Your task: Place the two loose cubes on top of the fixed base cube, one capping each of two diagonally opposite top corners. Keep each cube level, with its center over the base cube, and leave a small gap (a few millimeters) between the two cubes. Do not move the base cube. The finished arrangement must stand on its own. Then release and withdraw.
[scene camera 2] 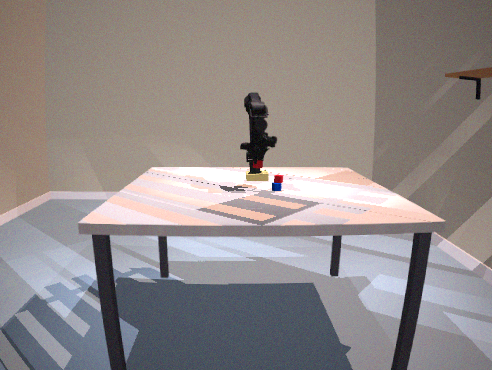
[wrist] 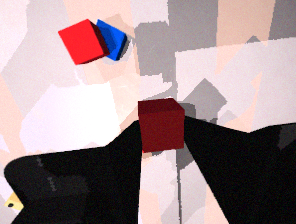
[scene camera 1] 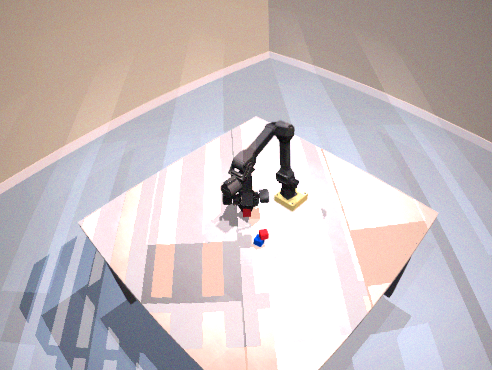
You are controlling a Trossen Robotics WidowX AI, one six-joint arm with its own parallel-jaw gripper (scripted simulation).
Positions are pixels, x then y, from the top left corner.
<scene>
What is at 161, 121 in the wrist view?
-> A red cube.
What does my gripper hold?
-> A red cube.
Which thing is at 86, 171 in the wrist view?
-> My gripper.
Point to a red cube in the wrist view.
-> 84, 41
</scene>
